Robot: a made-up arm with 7 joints. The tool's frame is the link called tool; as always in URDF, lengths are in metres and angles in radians.
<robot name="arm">
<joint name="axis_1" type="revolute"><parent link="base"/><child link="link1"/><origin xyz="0 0 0"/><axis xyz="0 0.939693 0.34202"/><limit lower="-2.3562" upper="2.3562" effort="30" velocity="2.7"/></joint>
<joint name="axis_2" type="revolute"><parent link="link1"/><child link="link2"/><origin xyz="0 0 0"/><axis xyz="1 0 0"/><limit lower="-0.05" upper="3.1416" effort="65" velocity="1.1"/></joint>
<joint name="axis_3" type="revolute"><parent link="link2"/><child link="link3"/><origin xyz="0 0 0"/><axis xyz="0 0 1"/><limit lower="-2.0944" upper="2.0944" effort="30" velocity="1.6"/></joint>
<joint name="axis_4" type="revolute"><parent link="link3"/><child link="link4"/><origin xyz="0.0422 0 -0.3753"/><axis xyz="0 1 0"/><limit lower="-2.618" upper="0.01" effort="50" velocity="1.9"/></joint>
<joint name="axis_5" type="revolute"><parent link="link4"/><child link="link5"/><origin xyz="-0.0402 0 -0.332"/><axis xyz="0 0 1"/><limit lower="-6.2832" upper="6.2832" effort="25" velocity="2.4"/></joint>
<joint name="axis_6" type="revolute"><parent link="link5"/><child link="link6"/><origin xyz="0 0 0"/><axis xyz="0 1 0"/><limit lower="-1.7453" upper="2.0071" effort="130" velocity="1.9"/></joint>
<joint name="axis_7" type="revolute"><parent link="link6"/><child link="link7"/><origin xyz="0 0 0"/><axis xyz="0 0 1"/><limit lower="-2.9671" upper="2.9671" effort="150" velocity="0.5"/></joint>
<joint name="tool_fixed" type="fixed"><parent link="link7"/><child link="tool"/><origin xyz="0 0 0"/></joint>
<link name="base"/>
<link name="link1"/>
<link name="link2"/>
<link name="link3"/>
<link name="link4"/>
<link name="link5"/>
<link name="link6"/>
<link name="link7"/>
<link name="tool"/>
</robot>
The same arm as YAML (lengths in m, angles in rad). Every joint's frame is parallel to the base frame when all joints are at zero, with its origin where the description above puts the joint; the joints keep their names.
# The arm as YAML. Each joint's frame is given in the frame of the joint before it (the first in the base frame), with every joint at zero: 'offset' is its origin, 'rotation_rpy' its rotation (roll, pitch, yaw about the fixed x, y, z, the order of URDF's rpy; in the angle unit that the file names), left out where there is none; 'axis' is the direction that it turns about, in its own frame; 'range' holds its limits. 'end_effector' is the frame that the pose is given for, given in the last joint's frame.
length_unit: m
angle_unit: rad
chain:
  - id: axis_1
    offset: [0.0, 0.0, 0.0]
    axis: [0.0, 0.9397, 0.342]
    range: [-2.3562, 2.3562]
  - id: axis_2
    offset: [0.0, 0.0, 0.0]
    axis: [1.0, 0.0, 0.0]
    range: [-0.05, 3.1416]
  - id: axis_3
    offset: [0.0, 0.0, 0.0]
    axis: [0.0, 0.0, 1.0]
    range: [-2.0944, 2.0944]
  - id: axis_4
    offset: [0.0422, 0.0, -0.3753]
    axis: [0.0, 1.0, 0.0]
    range: [-2.618, 0.01]
  - id: axis_5
    offset: [-0.0402, 0.0, -0.332]
    axis: [0.0, 0.0, 1.0]
    range: [-6.2832, 6.2832]
  - id: axis_6
    offset: [0.0, 0.0, 0.0]
    axis: [0.0, 1.0, 0.0]
    range: [-1.7453, 2.0071]
  - id: axis_7
    offset: [0.0, 0.0, 0.0]
    axis: [0.0, 0.0, 1.0]
    range: [-2.9671, 2.9671]
end_effector:
  offset: [0.0, 0.0, 0.0]

